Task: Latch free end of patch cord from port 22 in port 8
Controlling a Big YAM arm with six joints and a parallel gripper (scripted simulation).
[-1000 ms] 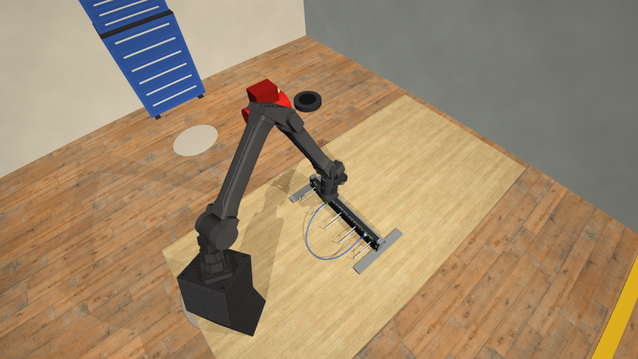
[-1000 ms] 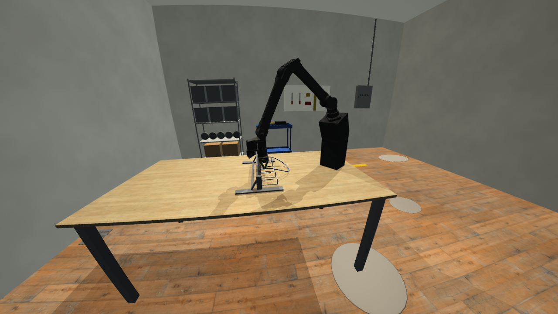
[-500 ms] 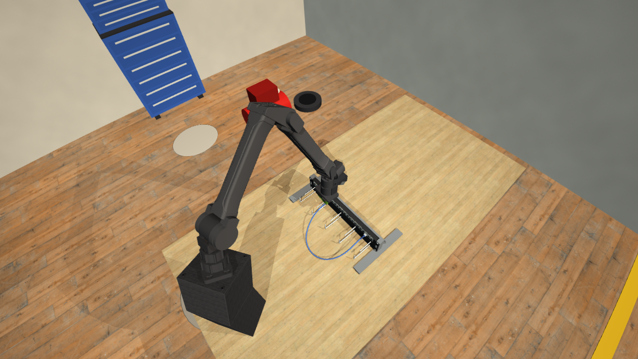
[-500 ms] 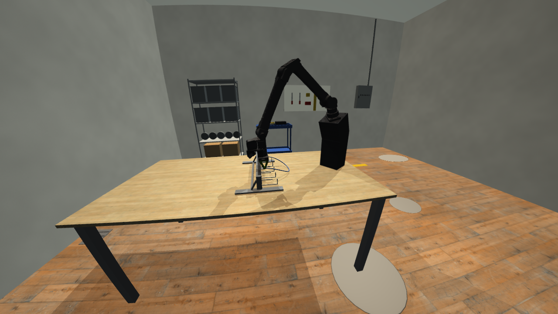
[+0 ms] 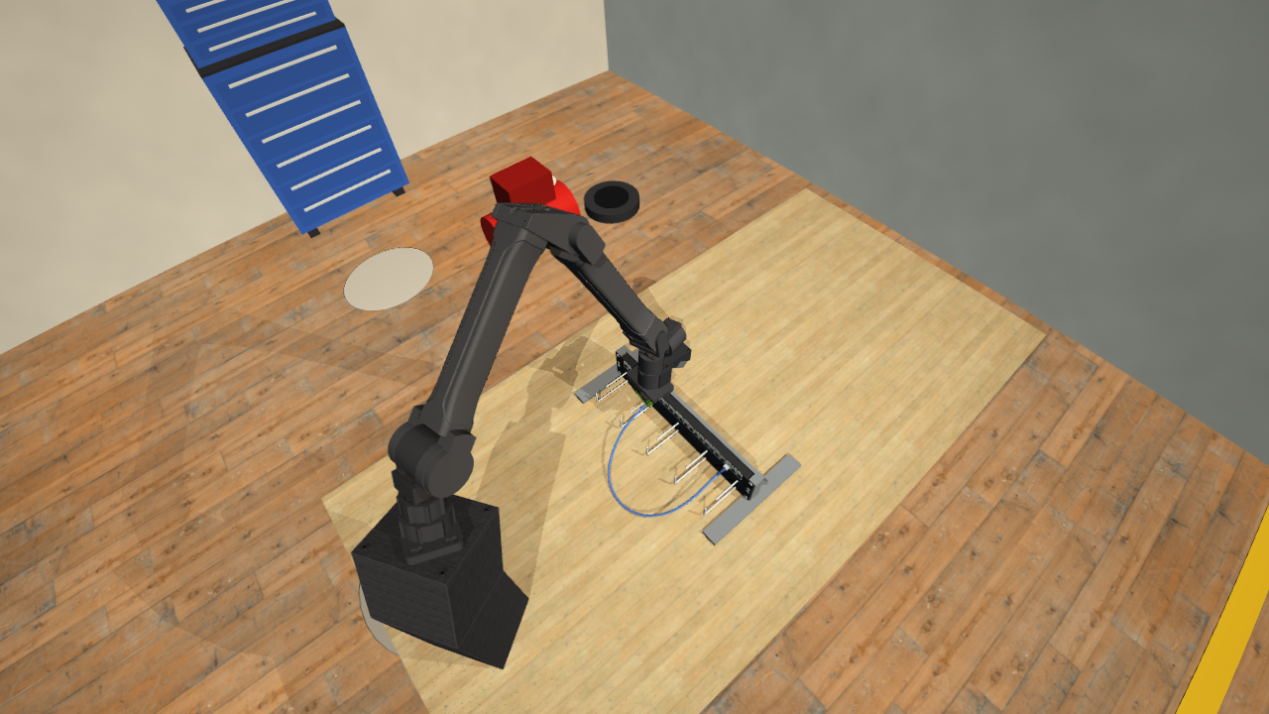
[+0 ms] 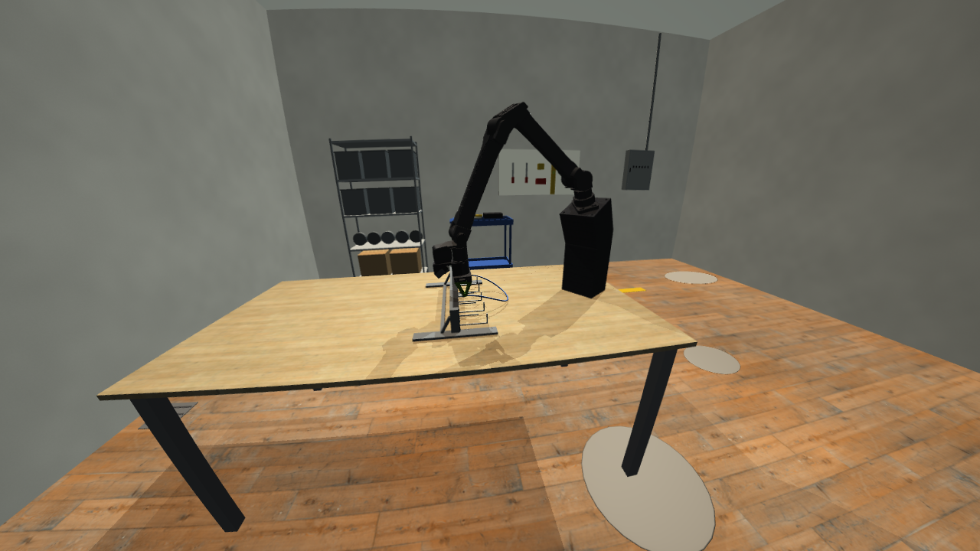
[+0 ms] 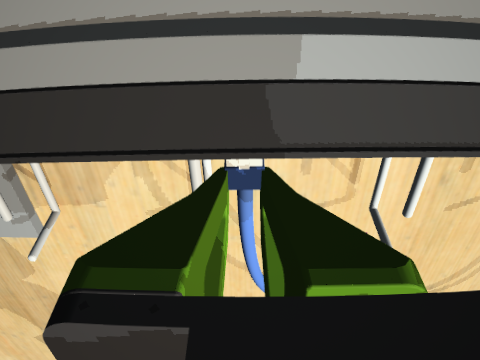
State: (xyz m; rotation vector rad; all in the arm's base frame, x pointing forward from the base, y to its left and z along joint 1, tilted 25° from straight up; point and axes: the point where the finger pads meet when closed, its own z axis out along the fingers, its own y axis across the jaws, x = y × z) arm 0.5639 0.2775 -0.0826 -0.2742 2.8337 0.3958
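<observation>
Right now the cord plug is 2 cm ahead of my hand and 1 cm to the left of it.
</observation>
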